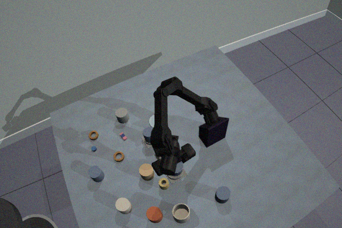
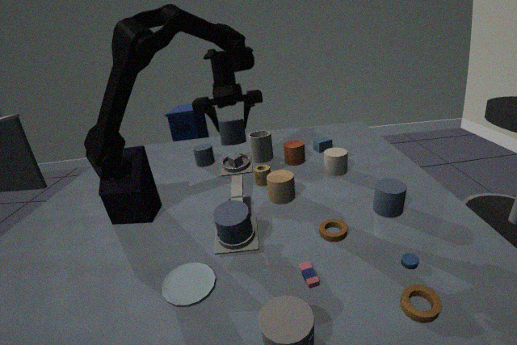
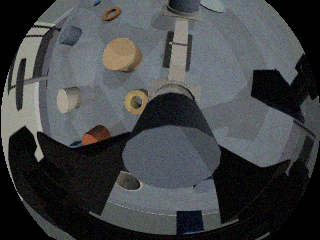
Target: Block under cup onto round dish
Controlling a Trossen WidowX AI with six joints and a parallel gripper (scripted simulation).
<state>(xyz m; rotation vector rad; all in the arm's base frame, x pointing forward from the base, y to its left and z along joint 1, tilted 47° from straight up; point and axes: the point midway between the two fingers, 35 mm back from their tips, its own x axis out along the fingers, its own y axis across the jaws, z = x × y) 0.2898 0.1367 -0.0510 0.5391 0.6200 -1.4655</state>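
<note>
My gripper tip is 9 cm above the grey block and 2 cm to the left of it. From my gripper tip the other things lie so: balance 14 cm to the right, 13 cm below, 1 cm ahead; orange cylinder 18 cm ahead, 14 cm to the left, 14 cm below; tan cylinder 14 cm below, 11 cm ahead, 8 cm to the right.
</note>
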